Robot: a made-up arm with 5 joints.
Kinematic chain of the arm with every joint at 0, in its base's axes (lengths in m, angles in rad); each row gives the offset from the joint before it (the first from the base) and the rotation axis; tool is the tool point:
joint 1: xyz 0 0 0.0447 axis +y
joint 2: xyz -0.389 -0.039 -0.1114 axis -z
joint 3: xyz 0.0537 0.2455 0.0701 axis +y
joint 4: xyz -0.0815 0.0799 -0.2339 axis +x
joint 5: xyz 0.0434 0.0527 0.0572 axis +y
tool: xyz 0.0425 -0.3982 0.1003
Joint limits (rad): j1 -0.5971..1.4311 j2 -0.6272..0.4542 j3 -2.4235..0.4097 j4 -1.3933..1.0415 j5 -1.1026..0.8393
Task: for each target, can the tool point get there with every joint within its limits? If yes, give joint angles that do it. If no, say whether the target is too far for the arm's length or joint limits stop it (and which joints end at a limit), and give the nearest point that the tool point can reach.
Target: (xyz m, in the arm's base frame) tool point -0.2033 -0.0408 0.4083
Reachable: yes | joints 1.2317 -0.3483 -0.0267 -0.1405 -0.7495
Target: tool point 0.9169 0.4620 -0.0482
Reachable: no: joint limits stop it (at a limit: joint 1, joint 4, joint 5) | nearest point 0.3281 0.1892 0.2037 | short by 0.696 m
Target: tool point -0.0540 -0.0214 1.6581
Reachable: no: too far | nearest point -0.1066 0.2208 0.7534 | short by 0.938 m
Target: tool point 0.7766 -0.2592 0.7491
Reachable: no: joint limits stop it (at a limit: joint 2, joint 3, joint 4, joint 5) | nearest point 0.2762 -0.1174 0.2952 | short by 0.690 m
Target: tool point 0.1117 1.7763 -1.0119
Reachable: no: too far | nearest point -0.2350 0.3820 -0.3479 | short by 1.583 m
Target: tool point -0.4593 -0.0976 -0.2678
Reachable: yes | joints 0.0095 -0.1376 0.1486 0.5742 -0.8583
